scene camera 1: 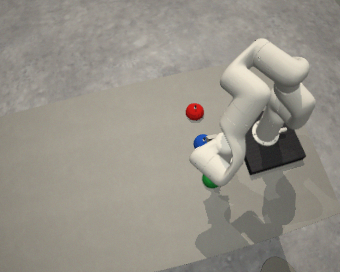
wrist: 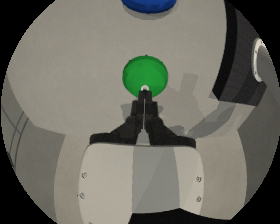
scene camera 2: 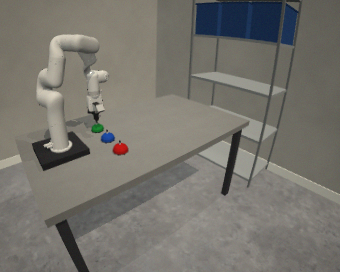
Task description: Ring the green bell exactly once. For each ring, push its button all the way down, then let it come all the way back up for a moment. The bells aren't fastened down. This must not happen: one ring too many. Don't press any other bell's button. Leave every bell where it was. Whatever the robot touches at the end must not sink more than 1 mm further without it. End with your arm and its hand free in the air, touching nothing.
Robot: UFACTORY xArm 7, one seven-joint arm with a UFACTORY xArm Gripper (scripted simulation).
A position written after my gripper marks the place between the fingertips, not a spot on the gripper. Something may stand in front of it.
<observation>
In view: my gripper (wrist: 144, 99) and a green bell (wrist: 145, 73).
</observation>
